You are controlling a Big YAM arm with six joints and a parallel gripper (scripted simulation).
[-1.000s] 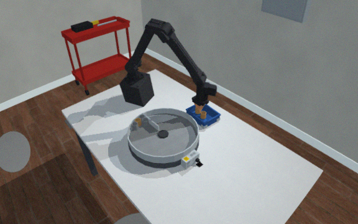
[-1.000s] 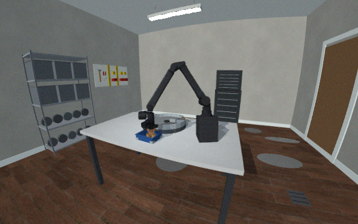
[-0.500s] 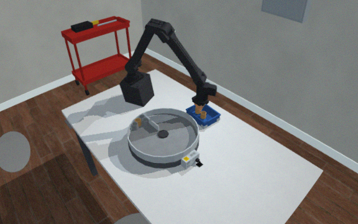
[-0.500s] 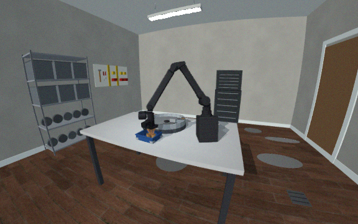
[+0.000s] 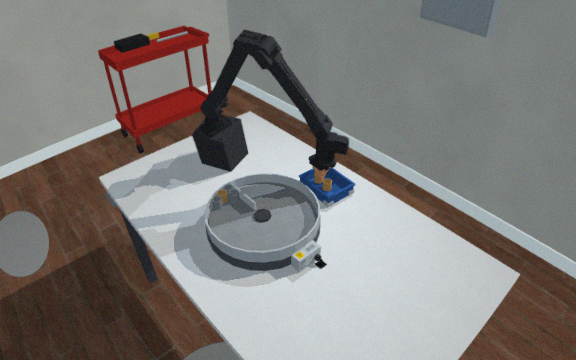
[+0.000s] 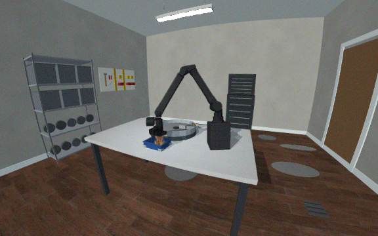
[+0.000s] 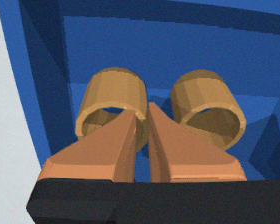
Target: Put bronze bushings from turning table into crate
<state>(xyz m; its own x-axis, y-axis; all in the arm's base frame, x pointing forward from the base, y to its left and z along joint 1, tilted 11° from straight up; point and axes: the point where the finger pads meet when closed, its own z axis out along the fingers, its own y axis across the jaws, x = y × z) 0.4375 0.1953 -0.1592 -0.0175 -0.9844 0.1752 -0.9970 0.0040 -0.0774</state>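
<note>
Now: hand 30 mm short of the crate and 20 mm above it. Round my hand: grey turning table 340 mm to the right, 20 mm ahead, 10 mm above.
</note>
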